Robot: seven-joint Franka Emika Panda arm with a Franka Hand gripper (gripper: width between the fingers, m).
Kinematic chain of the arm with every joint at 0, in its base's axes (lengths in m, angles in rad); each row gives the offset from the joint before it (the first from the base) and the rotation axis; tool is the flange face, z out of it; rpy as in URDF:
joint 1: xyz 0 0 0.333 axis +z
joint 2: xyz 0 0 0 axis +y
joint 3: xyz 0 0 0.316 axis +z
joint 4: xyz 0.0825 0 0 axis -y
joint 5: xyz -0.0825 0 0.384 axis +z
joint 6: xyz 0 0 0 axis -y
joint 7: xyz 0.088 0 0 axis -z
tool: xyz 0 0 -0.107 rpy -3.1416 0 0
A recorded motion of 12 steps. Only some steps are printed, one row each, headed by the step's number.
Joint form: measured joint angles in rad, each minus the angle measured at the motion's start. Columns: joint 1, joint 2, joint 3, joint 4, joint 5, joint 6, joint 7.
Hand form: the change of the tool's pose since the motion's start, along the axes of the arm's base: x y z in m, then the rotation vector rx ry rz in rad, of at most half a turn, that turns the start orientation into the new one. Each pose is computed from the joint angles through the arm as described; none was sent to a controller.
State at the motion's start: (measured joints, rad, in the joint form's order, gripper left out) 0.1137 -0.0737 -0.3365 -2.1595 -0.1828 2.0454 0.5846
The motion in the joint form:
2: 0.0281 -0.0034 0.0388 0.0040 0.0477 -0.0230 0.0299
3: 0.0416 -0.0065 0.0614 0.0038 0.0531 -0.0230 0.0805
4: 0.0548 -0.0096 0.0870 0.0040 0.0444 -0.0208 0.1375
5: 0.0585 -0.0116 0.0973 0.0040 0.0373 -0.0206 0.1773
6: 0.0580 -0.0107 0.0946 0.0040 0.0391 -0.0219 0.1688
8: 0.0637 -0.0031 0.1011 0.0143 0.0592 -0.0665 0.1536
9: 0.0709 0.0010 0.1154 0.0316 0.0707 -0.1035 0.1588
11: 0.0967 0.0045 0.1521 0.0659 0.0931 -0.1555 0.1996
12: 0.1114 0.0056 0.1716 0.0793 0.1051 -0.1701 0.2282
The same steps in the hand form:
2: 0.0055 0.0365 0.0018 0.0381 0.0046 0.0109
3: 0.0080 0.0553 0.0035 0.0382 -0.0039 -0.0058
4: 0.0103 0.0748 0.0056 0.0256 -0.0147 -0.0191
5: 0.0108 0.0816 0.0068 0.0167 -0.0211 -0.0411
6: 0.0106 0.0801 0.0062 0.0187 -0.0180 -0.0369
8: 0.0091 0.0871 0.0035 0.0342 0.0245 -0.0244
9: 0.0098 0.0984 0.0066 0.0405 0.0473 -0.0173
11: 0.0120 0.1316 0.0168 0.0496 0.0647 -0.0100
12: 0.0127 0.1501 0.0213 0.0545 0.0651 -0.0102

